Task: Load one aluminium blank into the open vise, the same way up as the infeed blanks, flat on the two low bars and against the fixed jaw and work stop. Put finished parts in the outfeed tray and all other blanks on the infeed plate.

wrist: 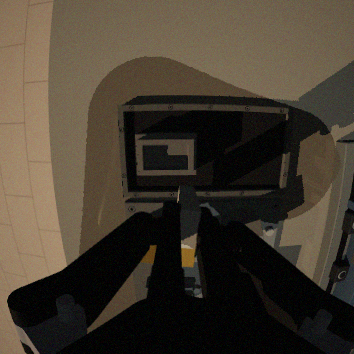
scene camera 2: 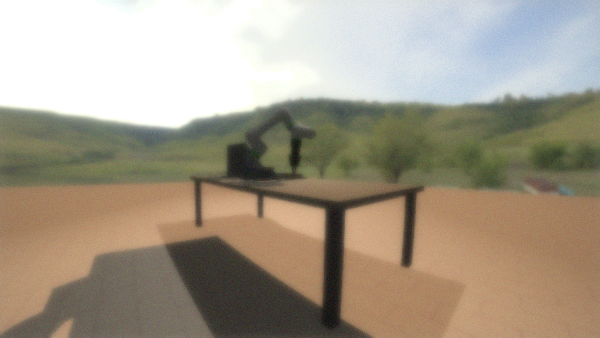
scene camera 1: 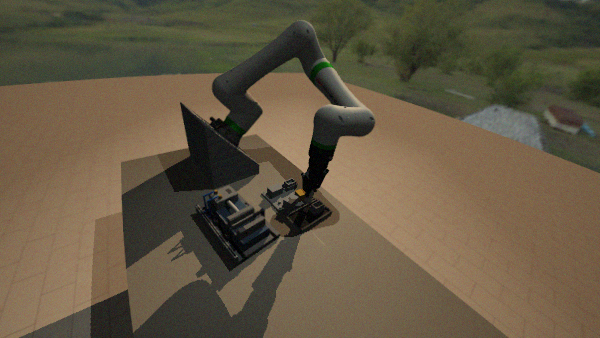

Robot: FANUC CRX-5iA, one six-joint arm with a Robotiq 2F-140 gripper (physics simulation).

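Places are measured from the arm's base along level axes (x right, y ahead, z up), in centimetres.
Pixels of known places: gripper, fingertip midpoint: (wrist: 184, 199) (scene camera 2: 293, 174) (scene camera 1: 307, 201); arm's base at its link origin: (scene camera 2: 249, 160) (scene camera 1: 225, 137).
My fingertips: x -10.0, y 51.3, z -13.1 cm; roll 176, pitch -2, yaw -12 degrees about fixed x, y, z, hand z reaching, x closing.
For each thing: its middle in the pictures, then the offset to it from my fingertips. Level surfaces: height alone.
- yellow-topped block at the middle of its body: (wrist: 168, 240) (scene camera 1: 302, 194) dx -2.1, dy -5.1, dz -0.5 cm
- grey infeed plate at the middle of its body: (wrist: 202, 259) (scene camera 1: 288, 196) dx +1.9, dy -10.0, dz -2.7 cm
- dark blank at the middle of its body: (wrist: 169, 296) (scene camera 1: 290, 184) dx -3.0, dy -14.2, dz -0.6 cm
- grey part at the middle of its body: (wrist: 165, 153) (scene camera 1: 317, 207) dx -1.5, dy +4.7, dz -0.8 cm
- vise at the middle of its body: (scene camera 1: 235, 216) (scene camera 2: 259, 173) dx +29.4, dy -10.4, dz +1.8 cm
- brown table at its surface level: dz -3.1 cm
My gripper (scene camera 1: 309, 192) (scene camera 2: 294, 169) (wrist: 184, 199) is shut with nothing between the fingers. It points down over a yellow-topped block (scene camera 1: 299, 192) (wrist: 188, 257) on the grey infeed plate (scene camera 1: 274, 200) (wrist: 272, 239); I cannot tell if it touches the block. A dark blank (scene camera 1: 289, 183) stands at the plate's far end. The dark outfeed tray (scene camera 1: 325, 216) (wrist: 204, 107) lies just beyond the fingertips and holds a grey part (wrist: 165, 158) with a cut pocket. The vise (scene camera 1: 234, 214) stands to the left of the plate; its edge shows in the wrist view (wrist: 348, 218).
A dark wedge-shaped block (scene camera 1: 209, 151) carries the arm's base behind the vise. Everything stands on a brown table (scene camera 1: 356, 273) (scene camera 2: 335, 191) with dark legs. The second scene view is blurred and far off.
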